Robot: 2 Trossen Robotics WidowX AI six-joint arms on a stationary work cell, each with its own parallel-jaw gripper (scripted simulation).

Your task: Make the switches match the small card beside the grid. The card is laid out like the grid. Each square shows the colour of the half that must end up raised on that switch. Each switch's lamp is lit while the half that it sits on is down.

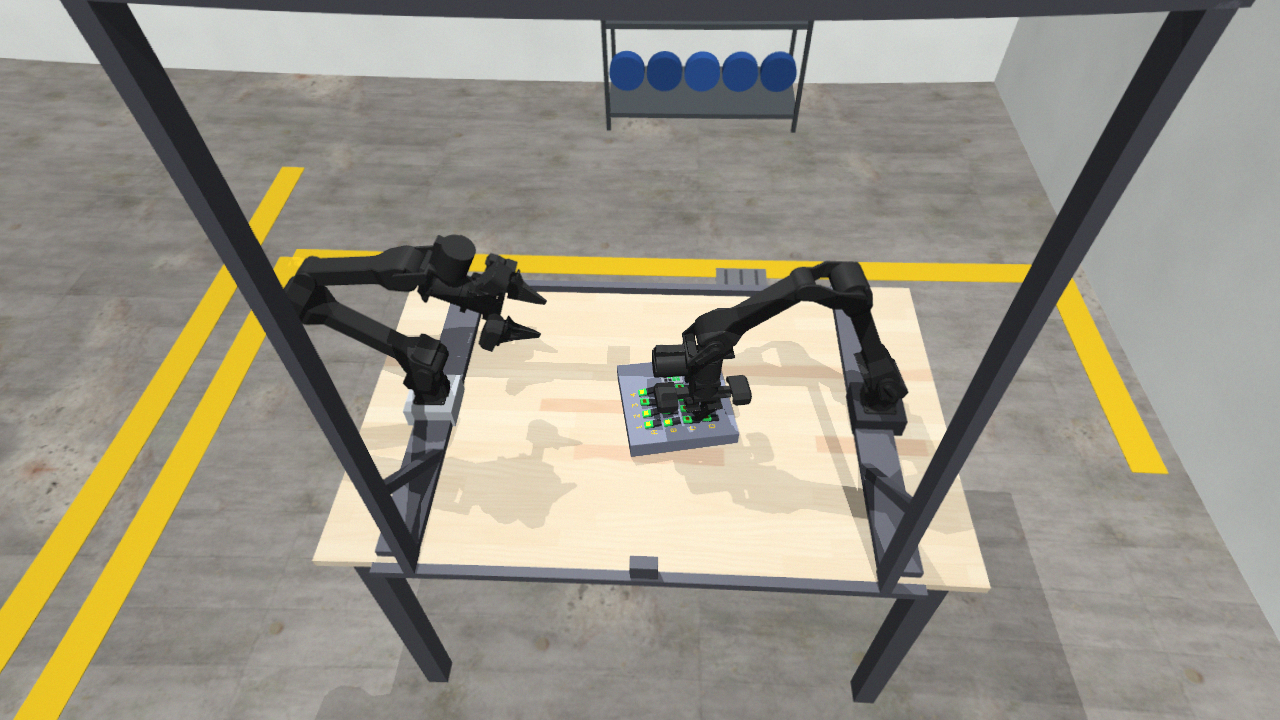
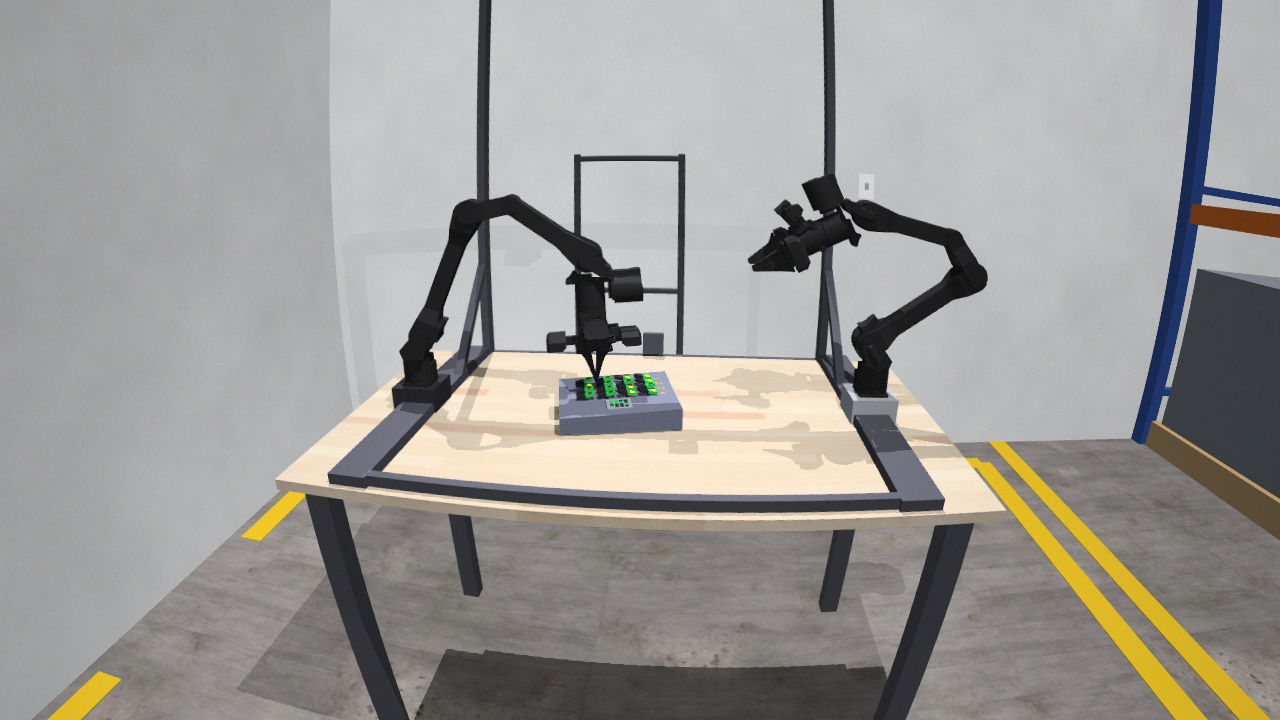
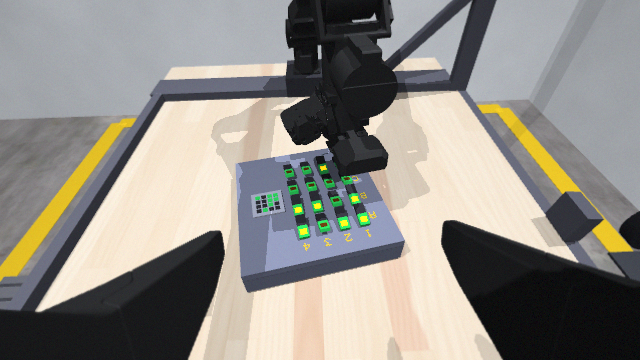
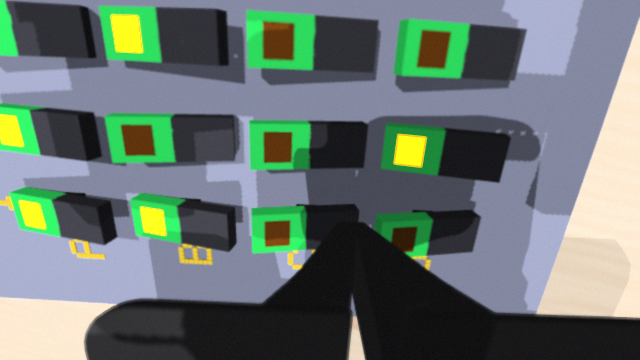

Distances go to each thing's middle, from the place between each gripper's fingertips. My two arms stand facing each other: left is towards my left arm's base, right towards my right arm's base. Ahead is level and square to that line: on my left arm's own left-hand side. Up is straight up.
Now: the switch d2 (image 4: 476, 155) 40 mm below my right hand (image 2: 596, 379), 30 mm ahead of it and 20 mm to the right of it.
I see the switch d2 350 mm to the right of my left hand (image 1: 543, 318), 260 mm below it and 10 mm behind it.
